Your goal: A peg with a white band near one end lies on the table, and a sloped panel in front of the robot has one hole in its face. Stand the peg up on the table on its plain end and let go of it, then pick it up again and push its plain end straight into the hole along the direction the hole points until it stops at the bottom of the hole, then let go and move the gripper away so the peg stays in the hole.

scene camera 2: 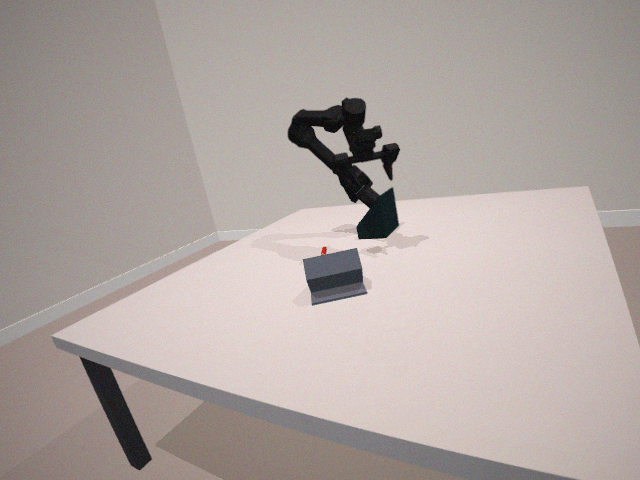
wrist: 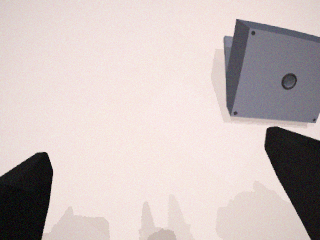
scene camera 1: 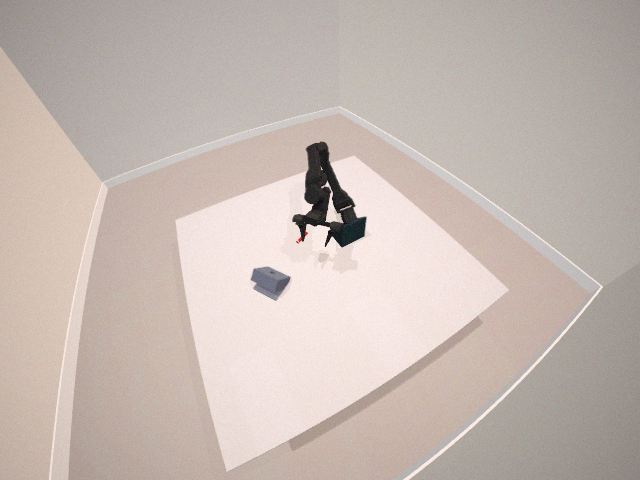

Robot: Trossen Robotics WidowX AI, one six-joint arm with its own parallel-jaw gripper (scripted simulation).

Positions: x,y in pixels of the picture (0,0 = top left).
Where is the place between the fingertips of my gripper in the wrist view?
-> At 160,151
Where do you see a grey sloped panel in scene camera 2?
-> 342,268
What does my gripper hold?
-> Nothing.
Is my gripper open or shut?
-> Open.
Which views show my gripper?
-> Scene camera 2, the wrist view and scene camera 1: all of them.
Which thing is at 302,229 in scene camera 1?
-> My gripper.
